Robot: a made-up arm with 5 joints.
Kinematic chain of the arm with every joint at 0, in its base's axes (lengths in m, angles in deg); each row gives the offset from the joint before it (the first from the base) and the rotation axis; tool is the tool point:
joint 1: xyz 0 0 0.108 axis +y
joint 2: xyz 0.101 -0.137 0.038 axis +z
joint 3: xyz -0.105 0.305 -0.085 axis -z
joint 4: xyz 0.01 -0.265 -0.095 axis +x
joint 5: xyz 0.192 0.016 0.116 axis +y
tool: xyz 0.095 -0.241 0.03
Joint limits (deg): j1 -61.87..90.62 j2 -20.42..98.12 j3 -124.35..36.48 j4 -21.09..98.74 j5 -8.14..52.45
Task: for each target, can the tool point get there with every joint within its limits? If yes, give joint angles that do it. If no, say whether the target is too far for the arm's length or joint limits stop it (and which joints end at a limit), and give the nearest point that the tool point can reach.
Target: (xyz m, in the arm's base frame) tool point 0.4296 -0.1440 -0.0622
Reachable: yes | joints 14.84 10.41 -19.84 9.98 10.33
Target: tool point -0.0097 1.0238 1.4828
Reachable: no: too far | nearest point -0.1036 0.3995 0.6902 | short by 1.013 m
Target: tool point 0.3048 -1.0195 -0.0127
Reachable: no: joint limits stop it (at a limit: joint 3, joint 5) | nearest point 0.2139 -0.4906 0.0233 | short by 0.538 m
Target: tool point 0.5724 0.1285 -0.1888
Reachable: yes | joints 13.10 -6.61 -61.43 29.30 23.09
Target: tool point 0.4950 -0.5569 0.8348
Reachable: no: joint limits stop it (at a limit: joint 1, joint 2, joint 5) | nearest point 0.3670 -0.2418 0.5349 | short by 0.453 m
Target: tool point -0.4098 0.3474 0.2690
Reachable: yes | joints 39.32 83.99 -85.86 22.79 25.59
